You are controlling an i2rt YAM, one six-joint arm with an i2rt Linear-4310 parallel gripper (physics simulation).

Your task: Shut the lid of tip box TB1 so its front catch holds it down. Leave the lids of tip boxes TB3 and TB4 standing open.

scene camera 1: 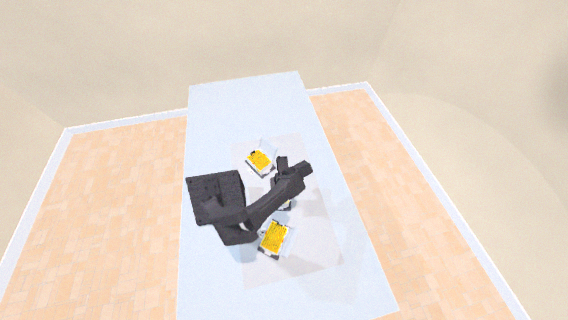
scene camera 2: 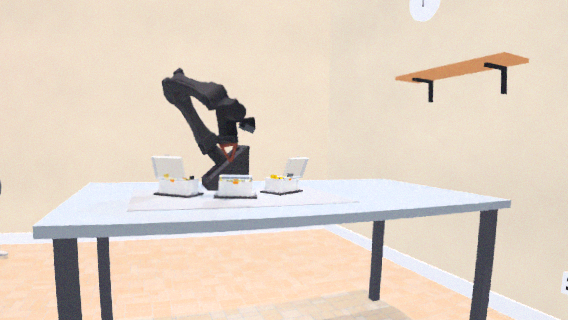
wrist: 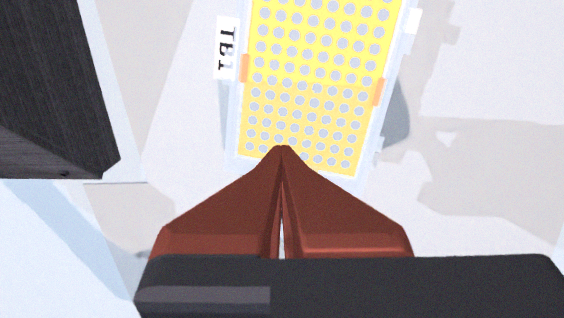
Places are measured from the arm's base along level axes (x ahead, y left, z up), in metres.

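Where they show: gripper, fingertip midpoint: (scene camera 2: 231,161) (wrist: 281,158); arm's base, origin of the base link: (scene camera 1: 213,198) (scene camera 2: 223,162).
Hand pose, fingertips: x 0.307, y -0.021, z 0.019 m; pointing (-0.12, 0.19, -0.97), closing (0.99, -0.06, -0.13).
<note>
Each offset is from my fingertips to the top centre of the thing. "spot": to the spot under its first point. Level surfaces: height alone.
Tip box TB1 @(0.003 m back, 0.020 m left, 0.051 m down) (scene camera 1: 285,204) (scene camera 2: 235,188) (wrist: 325,65) is the middle white box with a yellow rack. Its clear lid @(spot: 0.050 m ahead, 0.007 m left, 0.053 m down) (scene camera 2: 235,177) lies down over it; whether the front catch holds is too small to tell. My gripper (scene camera 2: 230,160) (wrist: 281,158) is shut and empty, its red tips a little above TB1, over its lower edge in the wrist view. Two boxes have their lids standing open: one (scene camera 1: 274,237) (scene camera 2: 178,187) with its lid @(spot: 0.010 m ahead, 0.225 m right, 0.021 m down) (scene camera 2: 168,167) at the left in scene camera 2, and one (scene camera 1: 259,160) (scene camera 2: 281,185) with its lid (scene camera 2: 297,167) at the right. Their labels are not readable.
The boxes stand on a pale mat @(0.128 m down) (scene camera 1: 315,245) (scene camera 2: 310,198) on the light blue table @(0.131 m down) (scene camera 1: 240,110) (scene camera 2: 425,200). The robot's dark base (scene camera 1: 215,192) stands beside the mat. A wooden shelf (scene camera 2: 460,66) hangs on the wall.
</note>
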